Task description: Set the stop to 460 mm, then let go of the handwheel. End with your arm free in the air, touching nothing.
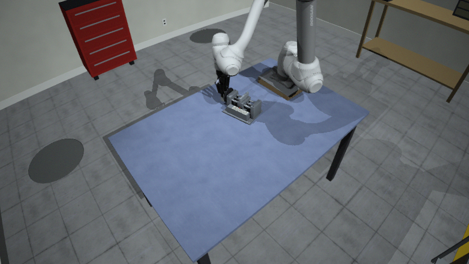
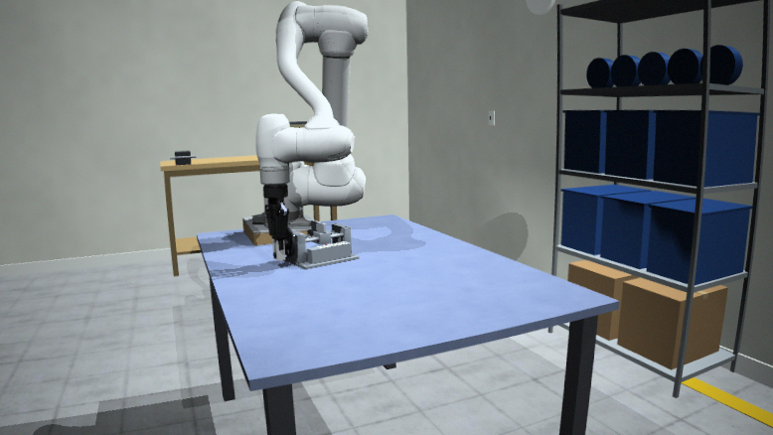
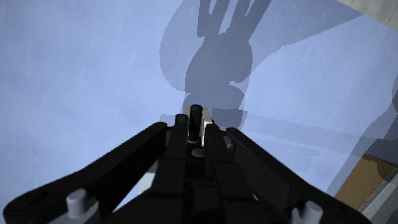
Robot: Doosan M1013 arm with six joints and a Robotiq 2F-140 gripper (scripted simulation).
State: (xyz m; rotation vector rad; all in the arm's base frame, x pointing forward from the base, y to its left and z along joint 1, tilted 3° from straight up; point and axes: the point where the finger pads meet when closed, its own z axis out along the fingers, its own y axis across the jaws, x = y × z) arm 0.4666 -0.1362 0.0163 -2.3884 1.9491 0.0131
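Now: hand 150 mm to the right of the grey stop block, 30 mm below it and 30 mm past it. Also, from my hand: black handwheel (20 mm to the left, 10 mm below, 10 mm behind).
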